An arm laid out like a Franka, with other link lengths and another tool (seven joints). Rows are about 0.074 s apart.
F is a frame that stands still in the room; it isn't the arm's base.
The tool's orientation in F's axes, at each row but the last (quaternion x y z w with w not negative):
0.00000 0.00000 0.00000 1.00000
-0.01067 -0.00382 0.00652 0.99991
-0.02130 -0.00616 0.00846 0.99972
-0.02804 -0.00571 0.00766 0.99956
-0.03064 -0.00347 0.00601 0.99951
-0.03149 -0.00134 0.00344 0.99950
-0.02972 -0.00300 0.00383 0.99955
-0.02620 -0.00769 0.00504 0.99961
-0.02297 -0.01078 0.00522 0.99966
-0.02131 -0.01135 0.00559 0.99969
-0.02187 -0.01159 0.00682 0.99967
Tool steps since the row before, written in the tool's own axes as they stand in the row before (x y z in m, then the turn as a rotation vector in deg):
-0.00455 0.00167 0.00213 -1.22 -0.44 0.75
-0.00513 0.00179 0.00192 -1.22 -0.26 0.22
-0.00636 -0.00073 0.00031 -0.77 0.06 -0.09
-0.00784 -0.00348 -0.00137 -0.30 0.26 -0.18
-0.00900 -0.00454 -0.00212 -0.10 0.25 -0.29
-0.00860 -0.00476 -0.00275 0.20 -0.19 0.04
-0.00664 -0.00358 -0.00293 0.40 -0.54 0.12
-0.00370 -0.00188 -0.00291 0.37 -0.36 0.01
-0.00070 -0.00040 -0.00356 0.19 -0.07 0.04
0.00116 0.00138 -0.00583 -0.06 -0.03 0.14
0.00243 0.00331 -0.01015 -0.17 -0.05 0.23
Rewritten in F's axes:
-0.00455 0.00167 0.00213 -1.22 -0.44 0.75
-0.00517 0.00176 0.00184 -1.22 -0.27 0.22
-0.00635 -0.00083 0.00026 -0.77 0.04 -0.10
-0.00777 -0.00367 -0.00126 -0.30 0.24 -0.20
-0.00893 -0.00477 -0.00190 -0.10 0.23 -0.31
-0.00856 -0.00498 -0.00247 0.20 -0.19 0.05
-0.00659 -0.00380 -0.00275 0.40 -0.53 0.15
-0.00364 -0.00207 -0.00286 0.37 -0.36 0.03
-0.00062 -0.00057 -0.00355 0.19 -0.07 0.05
0.00128 0.00114 -0.00586 -0.06 -0.02 0.14
0.00262 0.00290 -0.01023 -0.17 -0.04 0.23

